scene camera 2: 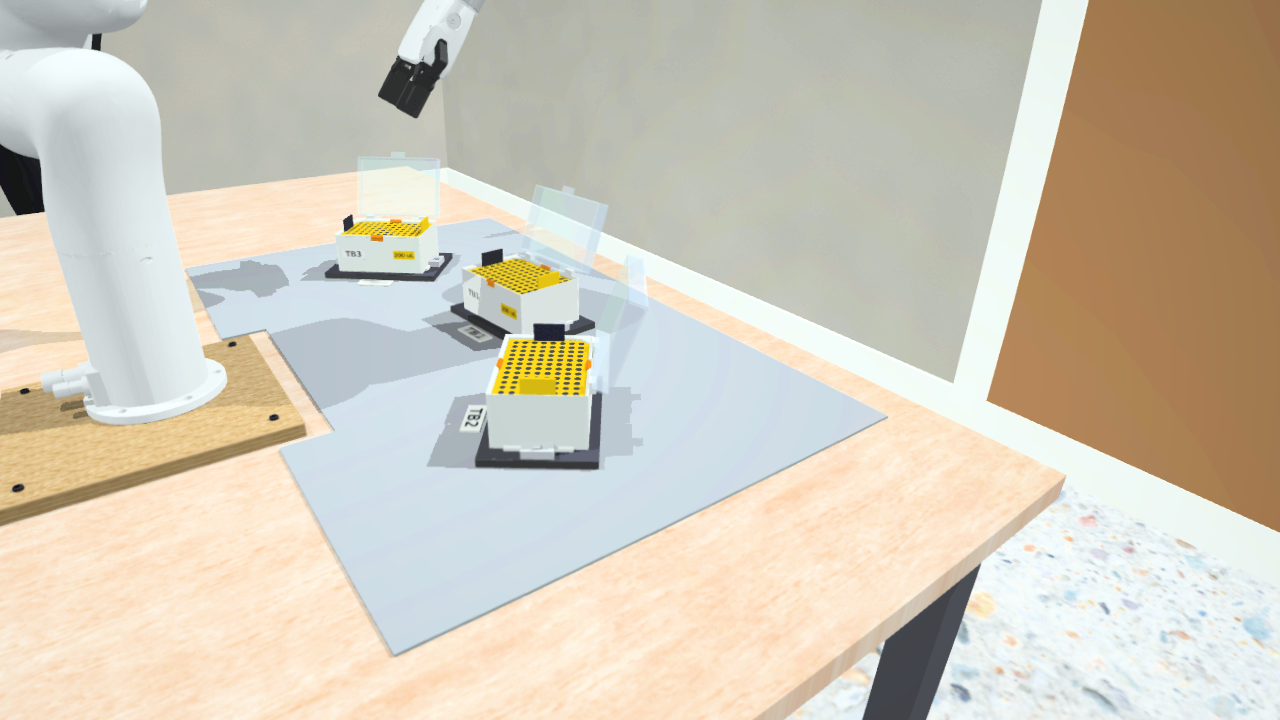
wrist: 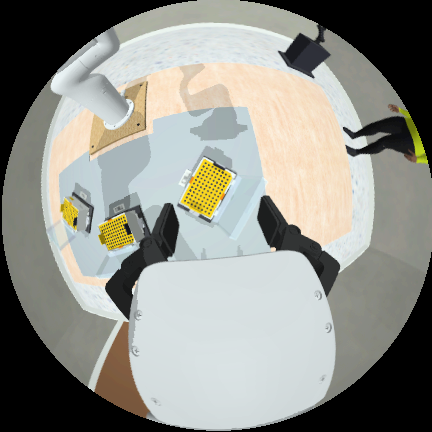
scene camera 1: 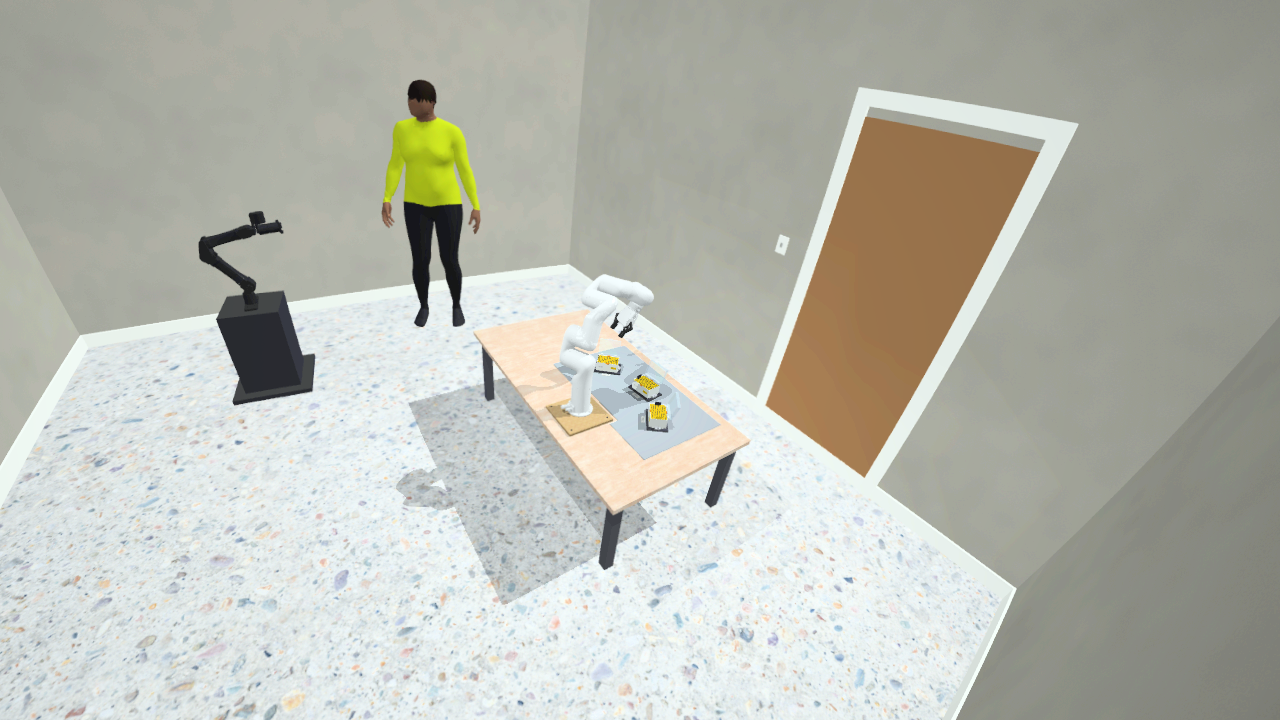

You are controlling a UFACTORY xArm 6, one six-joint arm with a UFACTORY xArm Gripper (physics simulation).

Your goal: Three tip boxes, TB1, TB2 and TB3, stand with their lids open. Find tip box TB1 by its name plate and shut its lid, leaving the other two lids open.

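Frame: origin at the arm's base, x ahead, y left, z up, level; centimetres.
Seen in the pictures: gripper, fingertip midpoint: (scene camera 2: 396, 107) (wrist: 217, 209) (scene camera 1: 615, 332); arm's base, link origin: (scene camera 2: 158, 392) (wrist: 118, 113) (scene camera 1: 579, 408).
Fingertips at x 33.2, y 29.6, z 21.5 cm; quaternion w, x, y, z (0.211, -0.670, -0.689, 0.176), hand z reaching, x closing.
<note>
Offsets run from my fingertips to a thing's top centre. "pt": to the spot under its first point. Level surfaces: height alone.
TB1 @(dx +6.2, dy -27.2, dz -15.0 cm) (scene camera 1: 644, 385) (scene camera 2: 521, 295) (wrist: 119, 233), a white box with a yellow tip rack, is the middle one; its name plate is small and faint. Its clear lid @(pt dx +13.4, dy -25.1, dz -11.7 cm) (scene camera 2: 565, 223) (wrist: 106, 263) stands open. TB2 @(dx -1.2, dy -50.4, dz -15.0 cm) (scene camera 1: 657, 415) (scene camera 2: 539, 416) (wrist: 72, 212), nearest in scene camera 2, has its clear lid (scene camera 2: 623, 308) open. TB3 @(dx -3.2, dy -0.7, dz -15.0 cm) (scene camera 1: 607, 362) (scene camera 2: 386, 252) (wrist: 206, 188), the far one there, has its clear lid @(dx +0.4, dy +4.9, dz -7.1 cm) (scene camera 2: 398, 186) (wrist: 245, 206) open. My gripper (scene camera 1: 621, 328) (scene camera 2: 405, 96) (wrist: 217, 209) is open and empty, high above the table near TB3.
The boxes stand on a grey-blue mat @(dz -22.4 cm) (scene camera 1: 662, 445) (scene camera 2: 402, 555) (wrist: 167, 132) on the wooden table @(dz -22.7 cm) (scene camera 1: 626, 488) (scene camera 2: 179, 608) (wrist: 300, 145). The arm's base board (scene camera 1: 572, 426) (scene camera 2: 259, 380) (wrist: 137, 135) is beside the mat. A person (scene camera 1: 432, 161) and a dark pedestal (scene camera 1: 259, 344) (wrist: 306, 52) stand beyond the table.
</note>
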